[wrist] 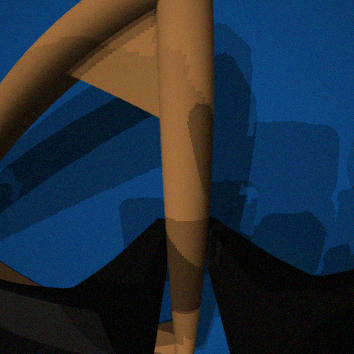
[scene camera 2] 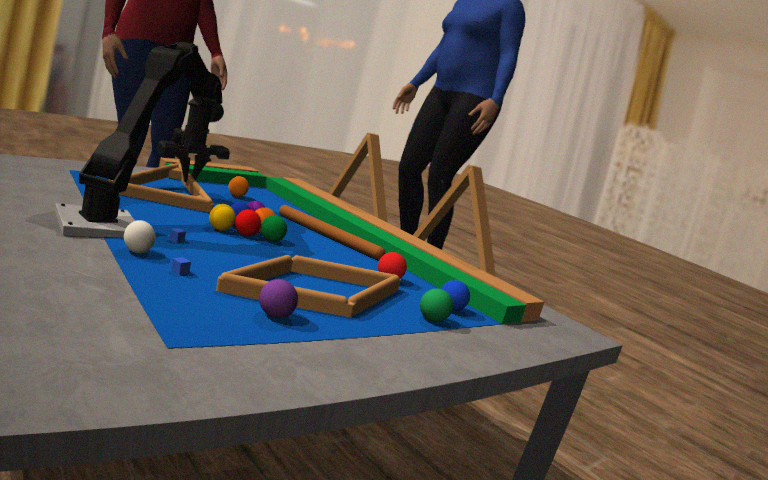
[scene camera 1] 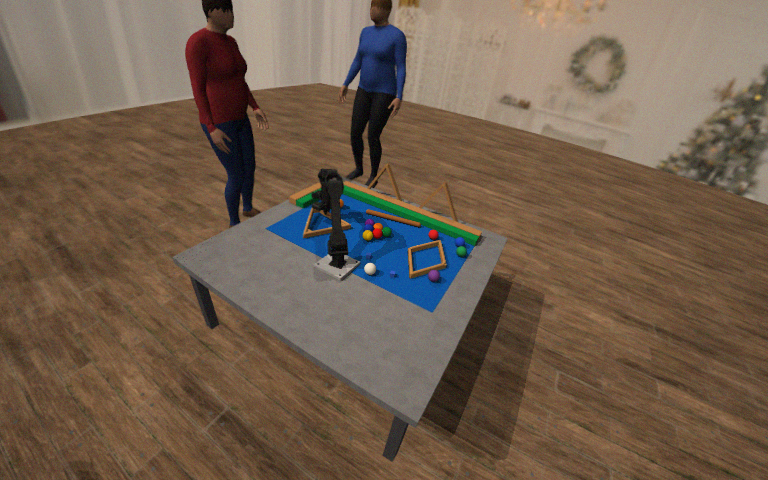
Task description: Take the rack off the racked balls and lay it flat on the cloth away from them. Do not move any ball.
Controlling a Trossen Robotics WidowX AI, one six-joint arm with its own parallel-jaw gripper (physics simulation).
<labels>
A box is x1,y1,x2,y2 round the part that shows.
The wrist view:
gripper: [0,217,353,353]
wooden rack: [0,0,213,353], gripped by the gripper
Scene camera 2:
gripper: [157,122,229,182]
wooden rack: [108,163,213,212]
white ball: [124,220,154,253], on the table
</labels>
